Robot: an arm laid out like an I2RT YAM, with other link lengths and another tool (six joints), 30 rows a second.
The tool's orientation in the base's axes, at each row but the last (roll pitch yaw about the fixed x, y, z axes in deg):
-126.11, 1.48, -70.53
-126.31, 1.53, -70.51
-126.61, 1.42, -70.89
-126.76, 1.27, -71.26
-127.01, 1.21, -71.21
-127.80, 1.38, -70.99
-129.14, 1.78, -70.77
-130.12, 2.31, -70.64
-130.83, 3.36, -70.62
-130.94, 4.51, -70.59
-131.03, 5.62, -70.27
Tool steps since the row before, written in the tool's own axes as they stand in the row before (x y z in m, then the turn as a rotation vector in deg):
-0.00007, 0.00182, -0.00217, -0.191, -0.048, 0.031
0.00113, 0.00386, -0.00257, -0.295, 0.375, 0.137
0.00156, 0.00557, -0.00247, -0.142, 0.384, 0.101
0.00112, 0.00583, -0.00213, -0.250, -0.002, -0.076
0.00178, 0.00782, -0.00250, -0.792, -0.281, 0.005
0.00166, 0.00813, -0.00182, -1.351, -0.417, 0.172
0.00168, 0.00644, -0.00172, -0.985, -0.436, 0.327
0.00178, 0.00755, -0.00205, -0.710, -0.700, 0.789
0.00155, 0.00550, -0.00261, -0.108, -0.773, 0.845
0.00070, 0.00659, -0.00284, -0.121, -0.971, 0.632
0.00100, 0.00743, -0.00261, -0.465, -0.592, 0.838
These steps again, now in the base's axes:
-0.00269, -0.00087, -0.00019, -0.013, 0.197, 0.025
-0.00374, -0.00248, -0.00162, -0.207, 0.250, -0.375
-0.00453, -0.00314, -0.00304, -0.189, 0.094, -0.365
-0.00458, -0.00266, -0.00342, -0.136, 0.217, 0.053
-0.00581, -0.00375, -0.00478, -0.090, 0.801, 0.238
-0.00557, -0.00354, -0.00535, -0.068, 1.399, 0.257
-0.00458, -0.00325, -0.00396, 0.176, 1.100, 0.162
-0.00554, -0.00364, -0.00452, 0.760, 1.018, 0.055
-0.00479, -0.00317, -0.00254, 1.045, 0.480, 0.039
-0.00595, -0.00257, -0.00316, 1.019, 0.460, 0.328
-0.00624, -0.00289, -0.00397, 0.801, 0.790, -0.057

